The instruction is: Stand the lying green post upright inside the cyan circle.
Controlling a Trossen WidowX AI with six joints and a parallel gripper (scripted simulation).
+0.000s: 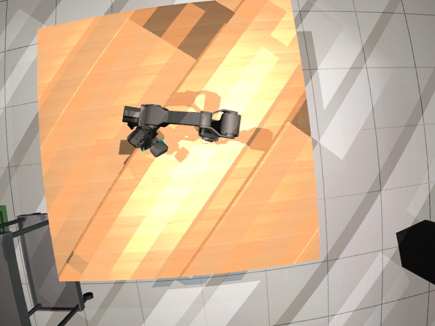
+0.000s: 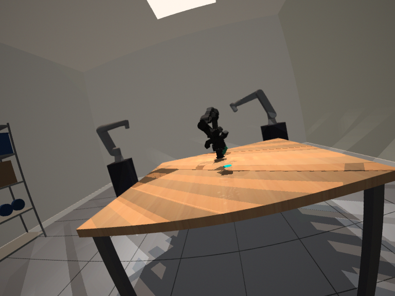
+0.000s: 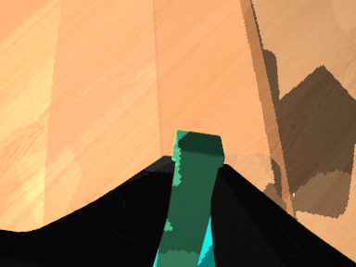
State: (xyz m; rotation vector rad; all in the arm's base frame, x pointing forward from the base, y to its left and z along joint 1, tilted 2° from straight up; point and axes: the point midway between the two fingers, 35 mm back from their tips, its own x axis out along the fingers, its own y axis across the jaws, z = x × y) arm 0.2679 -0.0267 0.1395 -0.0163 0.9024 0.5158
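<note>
My gripper tip is now 4 cm past the cyan circle and 13 cm above it. Round my gripper tip: green post: 2 cm behind, 2 cm below.
</note>
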